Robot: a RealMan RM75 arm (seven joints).
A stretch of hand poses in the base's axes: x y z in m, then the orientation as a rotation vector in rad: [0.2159 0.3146 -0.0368 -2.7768 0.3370 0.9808]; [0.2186 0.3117 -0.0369 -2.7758 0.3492 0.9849]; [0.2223 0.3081 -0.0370 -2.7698 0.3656 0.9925]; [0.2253 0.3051 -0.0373 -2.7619 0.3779 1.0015]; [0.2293 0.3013 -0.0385 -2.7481 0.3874 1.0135]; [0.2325 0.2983 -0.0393 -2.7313 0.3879 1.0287]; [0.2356 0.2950 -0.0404 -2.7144 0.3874 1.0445]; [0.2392 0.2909 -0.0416 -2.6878 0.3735 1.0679]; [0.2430 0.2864 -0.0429 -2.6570 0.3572 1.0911]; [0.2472 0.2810 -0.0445 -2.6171 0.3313 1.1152]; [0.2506 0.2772 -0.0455 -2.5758 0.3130 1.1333]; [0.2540 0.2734 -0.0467 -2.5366 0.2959 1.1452]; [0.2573 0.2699 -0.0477 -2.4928 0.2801 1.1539]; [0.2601 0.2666 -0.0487 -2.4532 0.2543 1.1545]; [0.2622 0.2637 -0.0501 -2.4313 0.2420 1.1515]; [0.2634 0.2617 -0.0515 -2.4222 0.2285 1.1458]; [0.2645 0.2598 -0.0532 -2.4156 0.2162 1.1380]
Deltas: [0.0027 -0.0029 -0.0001 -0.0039 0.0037 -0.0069]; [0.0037 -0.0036 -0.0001 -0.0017 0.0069 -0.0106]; [0.0030 -0.0030 -0.0003 0.0009 0.0078 -0.0087]; [0.0040 -0.0038 -0.0012 0.0063 0.0103 -0.0088]; [0.0032 -0.0030 -0.0008 0.0112 0.0122 -0.0041]; [0.0031 -0.0033 -0.0011 0.0114 0.0126 -0.0034]; [0.0036 -0.0041 -0.0012 0.0227 0.0179 0.0021]; [0.0038 -0.0045 -0.0013 0.0270 0.0184 0.0020]; [0.0042 -0.0054 -0.0016 0.0377 0.0199 0.0045]; [0.0034 -0.0038 -0.0010 0.0373 0.0174 -0.0015]; [0.0034 -0.0038 -0.0012 0.0364 0.0134 -0.0025]; [0.0033 -0.0035 -0.0010 0.0405 0.0127 -0.0057]; [0.0028 -0.0033 -0.0010 0.0427 0.0052 0.0000]; [0.0021 -0.0029 -0.0014 0.0237 0.0011 -0.0020]; [0.0012 -0.0020 -0.0014 0.0141 -0.0039 0.0029]; [0.0011 -0.0019 -0.0017 0.0121 -0.0057 0.0025]
